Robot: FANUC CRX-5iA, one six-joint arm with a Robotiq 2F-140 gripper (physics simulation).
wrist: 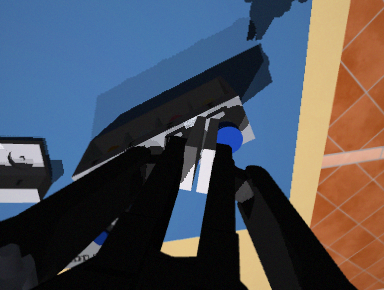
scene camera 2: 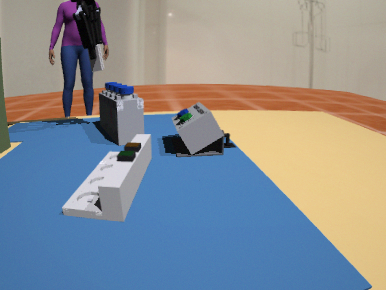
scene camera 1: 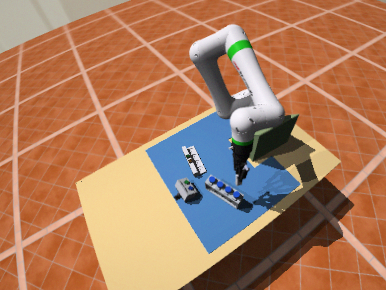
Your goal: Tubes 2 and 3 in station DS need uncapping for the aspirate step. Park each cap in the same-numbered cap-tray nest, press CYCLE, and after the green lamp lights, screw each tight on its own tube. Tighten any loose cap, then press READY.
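Places are measured from the arm's base along level axes (x back, y right, z up), in centimetres.
Pixels of known places: gripper, between the fingertips: (wrist: pixel 205 133) (scene camera 2: pixel 98 70) (scene camera 1: pixel 238 184).
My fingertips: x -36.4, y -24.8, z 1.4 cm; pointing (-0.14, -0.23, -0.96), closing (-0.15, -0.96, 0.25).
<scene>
Behind a point stands the place of what it marks.
The grey station rack (scene camera 1: pixel 226 199) {y -24.0, x -42.8, z -14.2 cm} (scene camera 2: pixel 131 120) {y -10.5, x -47.0, z -9.6 cm} (wrist: pixel 250 132) {y -31.1, x -40.1, z -5.2 cm} stands upright on the mat with several blue caps in a row on top. The end cap (scene camera 1: pixel 237 195) {y -28.5, x -39.4, z -2.4 cm} (wrist: pixel 230 138) {y -28.0, x -39.2, z -2.4 cm} shows right of the fingers in the wrist view; the fingers hide the others there. My gripper (scene camera 1: pixel 239 181) {y -24.8, x -36.4, z 1.4 cm} (scene camera 2: pixel 98 64) {y -24.8, x -36.4, z 1.4 cm} (wrist: pixel 205 133) {y -24.8, x -36.4, z 1.4 cm} is shut and empty, above and apart from the rack. The white cap tray (scene camera 1: pixel 196 159) {y 8.9, x -44.2, z -13.8 cm} (scene camera 2: pixel 135 180) {y 12.9, x -49.6, z -12.9 cm} (wrist: pixel 17 195) {y 1.7, x -49.7, z -10.2 cm} shows no caps in its nests. Its green lamp (scene camera 2: pixel 126 156) {y 12.8, x -48.6, z -9.4 cm} and amber lamp (scene camera 2: pixel 132 146) {y 8.4, x -49.1, z -9.4 cm} look dark. The button box (scene camera 1: pixel 186 190) {y -10.0, x -60.6, z -6.7 cm} (scene camera 2: pixel 202 132) {y -1.4, x -60.7, z -10.2 cm} has green (scene camera 2: pixel 187 117) {y -3.6, x -58.2, z -7.8 cm} and blue (scene camera 2: pixel 182 112) {y -8.6, x -57.7, z -7.8 cm} buttons.
A dark green panel (scene camera 1: pixel 275 137) {y -12.1, x 0.5, z 0.7 cm} (scene camera 2: pixel 2 100) {y -10.5, x -14.0, z -3.0 cm} stands beside the arm on the tan table (scene camera 1: pixel 125 215) {y -1.7, x -99.3, z -15.0 cm}. The rack, tray and button box are on the blue mat (scene camera 1: pixel 210 230) {y -34.0, x -59.8, z -14.7 cm}. A person (scene camera 2: pixel 70 30) stands behind the table in scene camera 2.
</scene>
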